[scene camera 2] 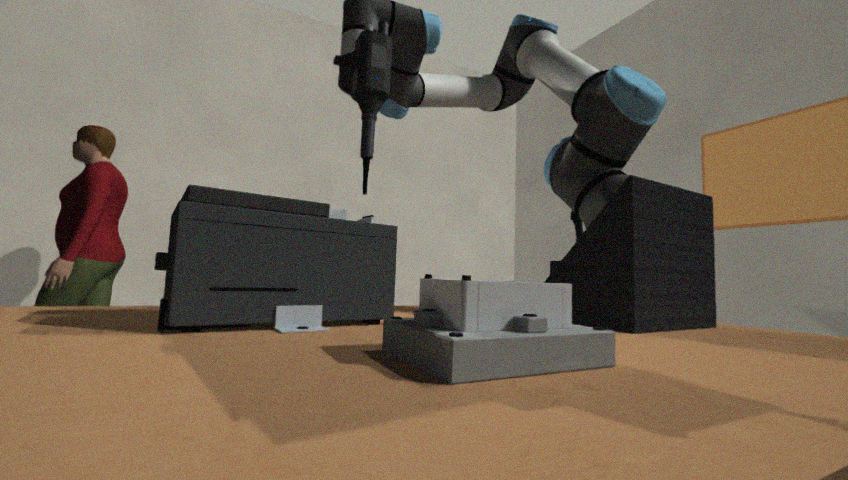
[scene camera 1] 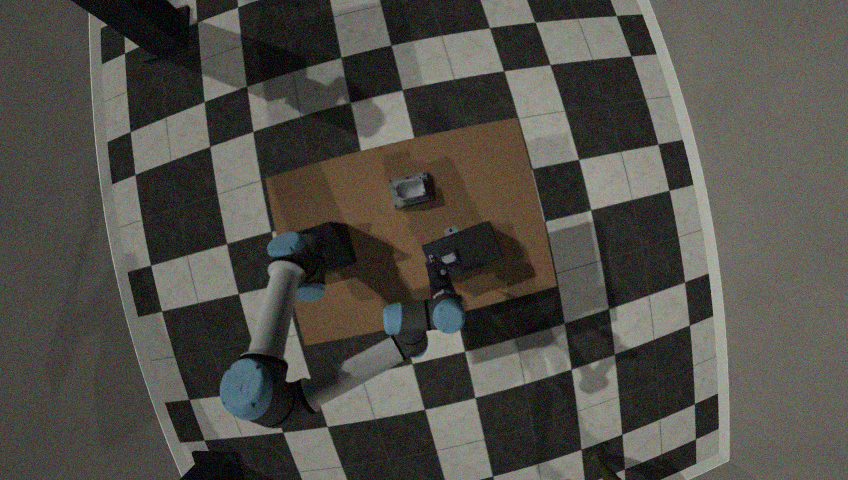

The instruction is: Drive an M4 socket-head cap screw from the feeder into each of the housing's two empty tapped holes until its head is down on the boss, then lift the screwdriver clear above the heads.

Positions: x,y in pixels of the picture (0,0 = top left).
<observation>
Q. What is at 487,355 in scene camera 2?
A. A grey fixture block.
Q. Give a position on a dark screw feeder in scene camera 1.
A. At 443,247
</observation>
